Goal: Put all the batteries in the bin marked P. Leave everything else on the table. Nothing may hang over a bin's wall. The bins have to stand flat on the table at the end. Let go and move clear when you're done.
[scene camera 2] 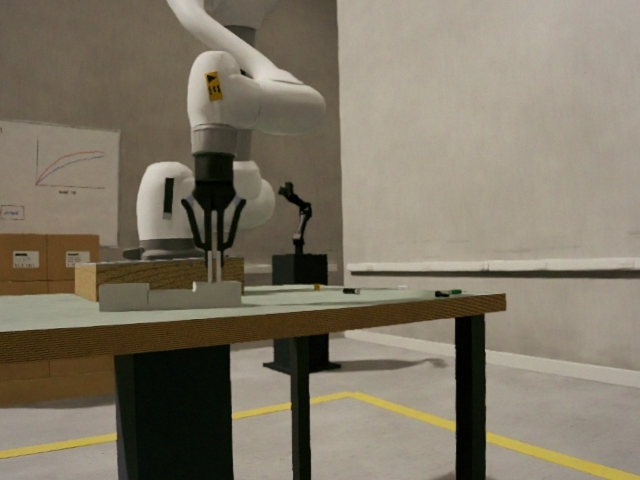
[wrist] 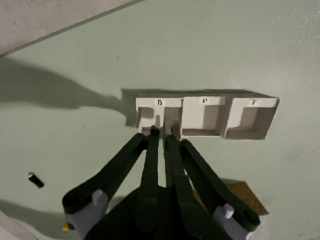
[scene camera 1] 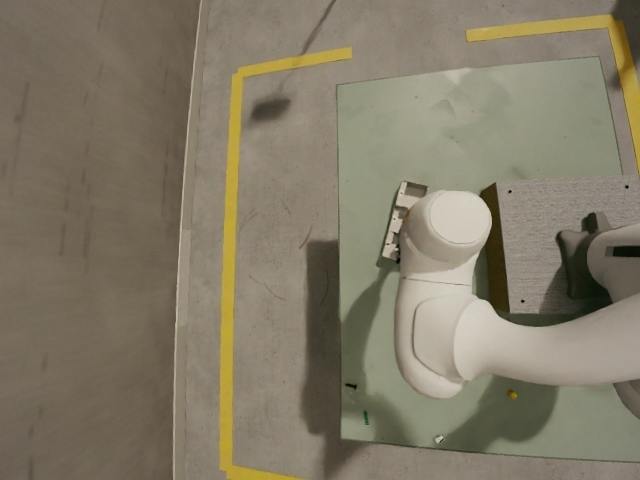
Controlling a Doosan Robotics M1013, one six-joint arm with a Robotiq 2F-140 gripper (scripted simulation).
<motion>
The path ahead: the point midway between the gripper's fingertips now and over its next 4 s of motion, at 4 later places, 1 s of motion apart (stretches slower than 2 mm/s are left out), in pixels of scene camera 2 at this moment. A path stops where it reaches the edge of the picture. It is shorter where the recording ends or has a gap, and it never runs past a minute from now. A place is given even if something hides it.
My gripper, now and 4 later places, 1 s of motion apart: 214,285; 214,218; 280,223; 376,245; 453,262
</motion>
